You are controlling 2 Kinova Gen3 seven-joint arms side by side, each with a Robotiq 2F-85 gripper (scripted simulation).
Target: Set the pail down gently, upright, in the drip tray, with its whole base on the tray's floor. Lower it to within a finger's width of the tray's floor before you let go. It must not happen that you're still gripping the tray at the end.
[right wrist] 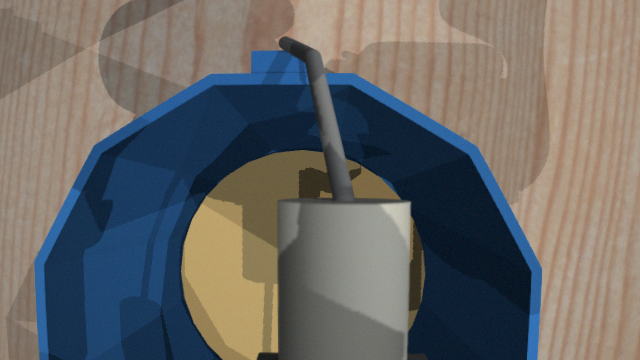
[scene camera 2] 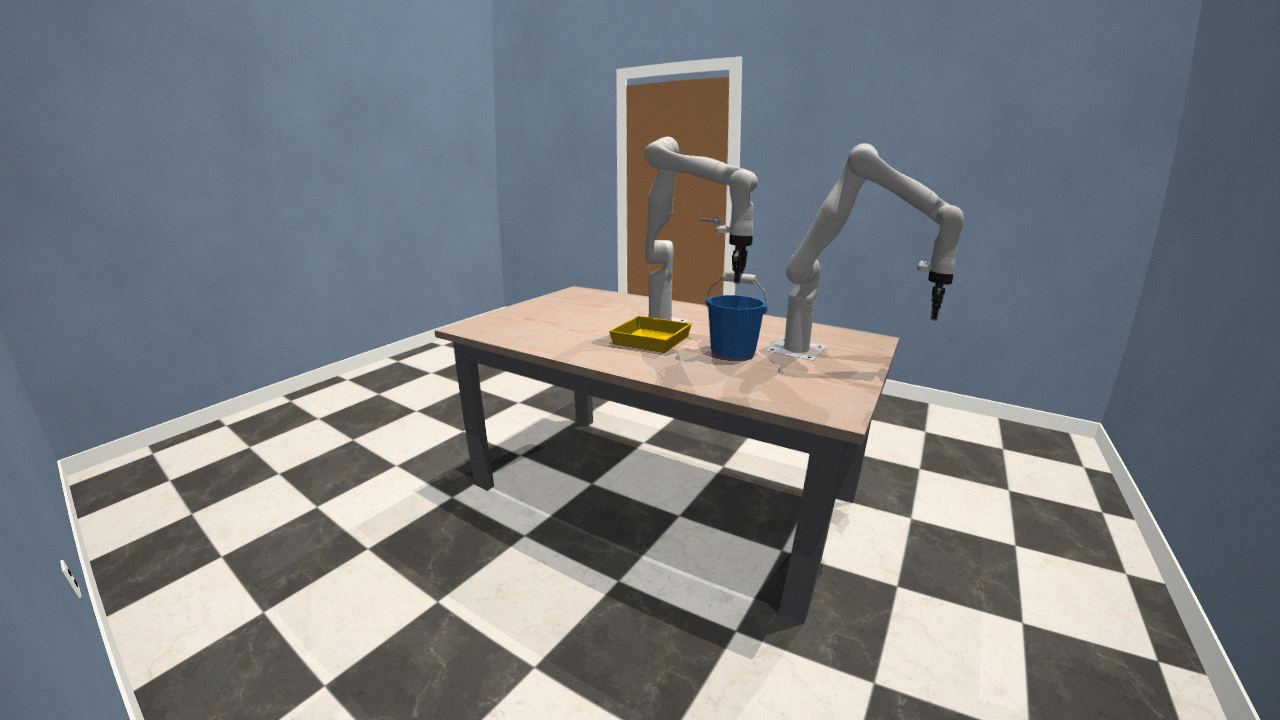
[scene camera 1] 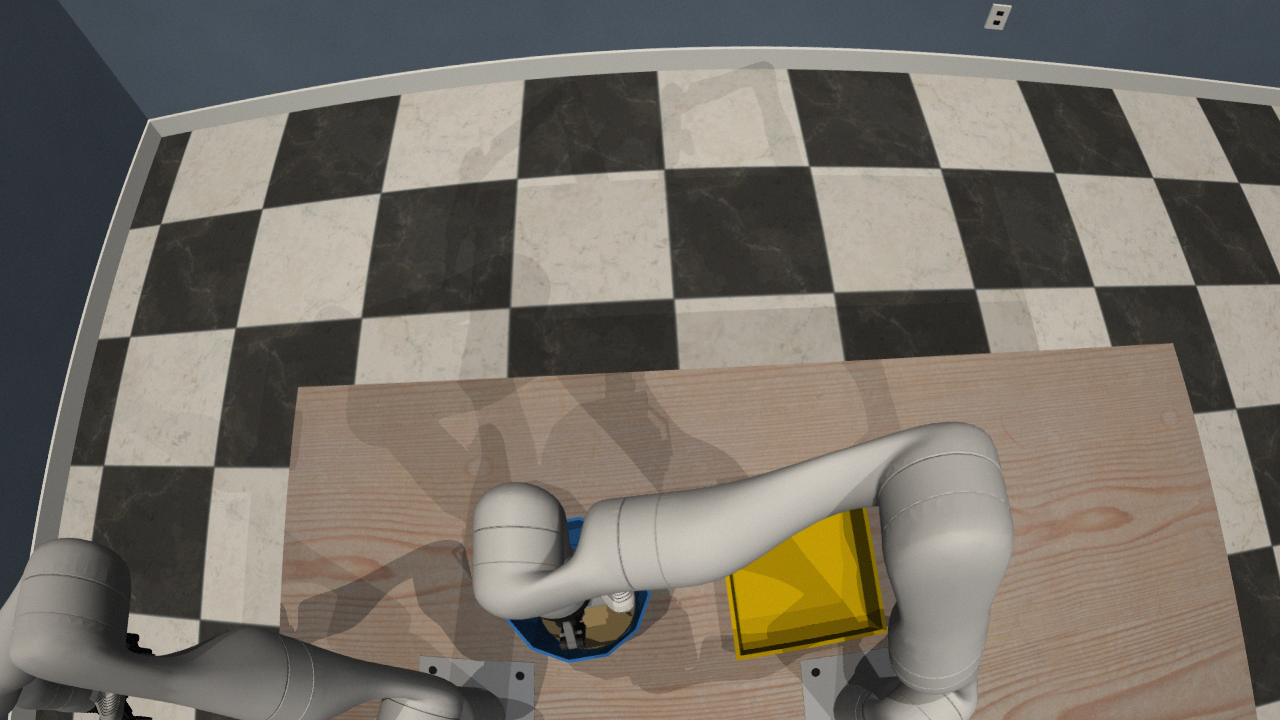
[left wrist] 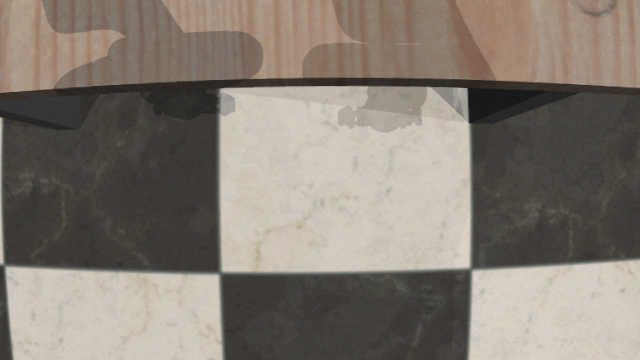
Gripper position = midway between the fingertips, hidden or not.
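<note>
Scene camera 1 gives me my right gripper (scene camera 1: 572, 599), and in the same view there is a yellow drip tray (scene camera 1: 821, 586). In scene camera 2 I see a blue pail (scene camera 2: 734, 321), together with the yellow drip tray (scene camera 2: 660, 335). The blue pail is out of frame in the left wrist view. As for the right wrist view, the yellow drip tray is out of frame in the right wrist view.
</note>
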